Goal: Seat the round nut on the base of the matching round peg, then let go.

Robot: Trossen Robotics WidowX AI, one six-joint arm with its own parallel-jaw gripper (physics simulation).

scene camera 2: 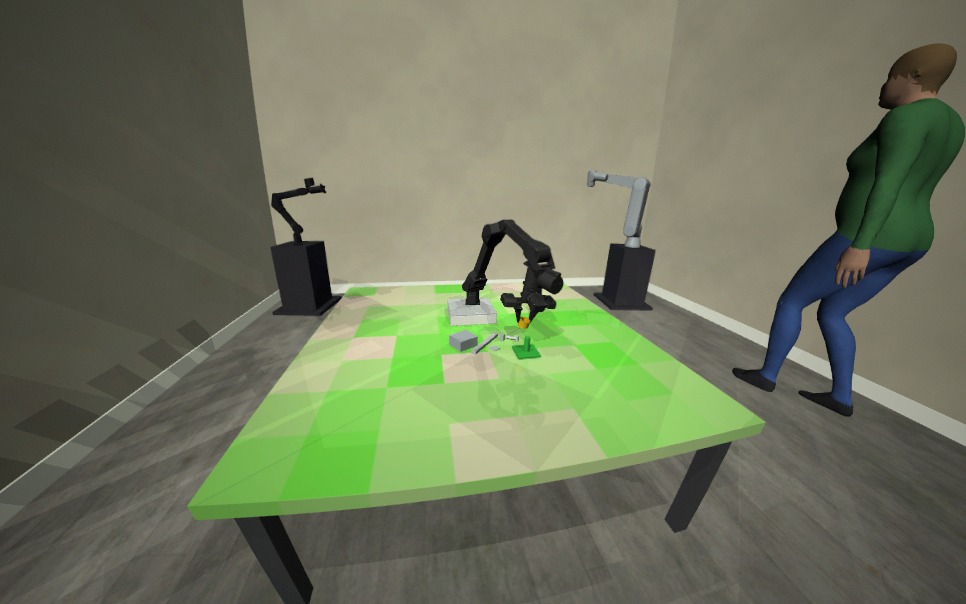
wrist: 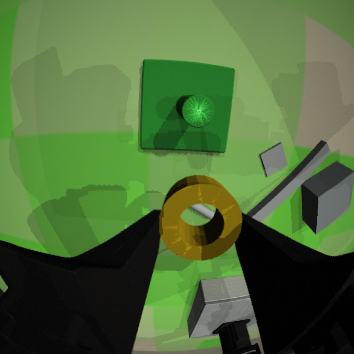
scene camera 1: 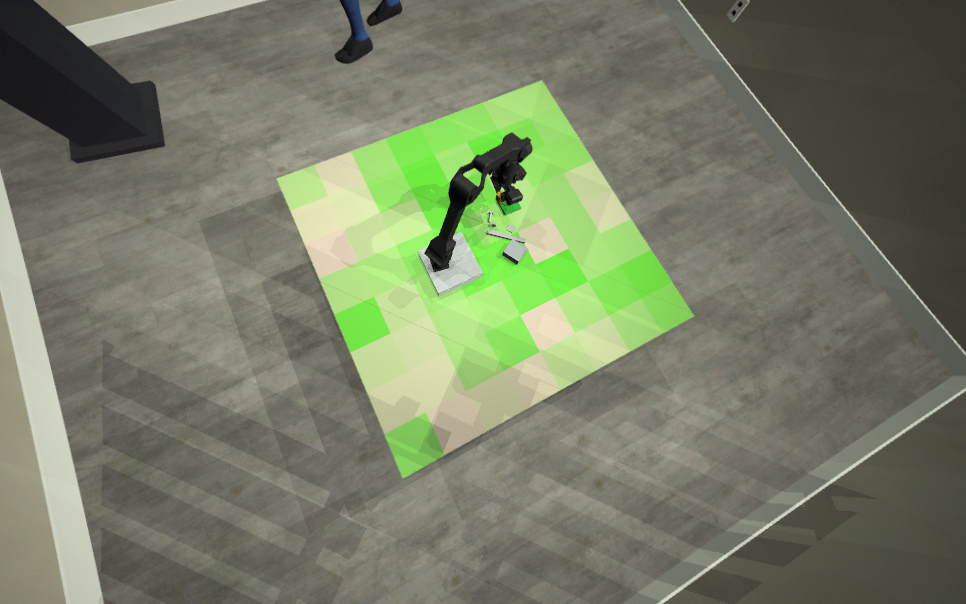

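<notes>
The round nut point(wrist: 229, 220) point(scene camera 2: 523, 322) is an orange-yellow ring with a round hole. My gripper point(wrist: 197, 218) point(scene camera 2: 525, 320) is shut on it, one finger at each side, and holds it above the table. The green round peg point(wrist: 198, 110) point(scene camera 2: 527, 343) stands upright on its square green base point(wrist: 159, 80) point(scene camera 2: 535, 353). In the wrist view the peg is beyond the nut, toward the top of the view, and the whole base shows apart from the nut. In scene camera 1 the base point(scene camera 1: 510, 209) shows partly below the gripper, and the peg cannot be made out there.
A grey block point(scene camera 1: 514, 251) point(scene camera 2: 463, 340) point(wrist: 327, 197), a long grey bar point(scene camera 1: 505, 236) point(scene camera 2: 485, 343) point(wrist: 290, 180) and a small flat grey piece point(wrist: 273, 159) lie beside the peg's base. A small light rod point(wrist: 203, 210) shows through the nut's hole. The arm's pale base plate point(scene camera 1: 463, 274) stands behind.
</notes>
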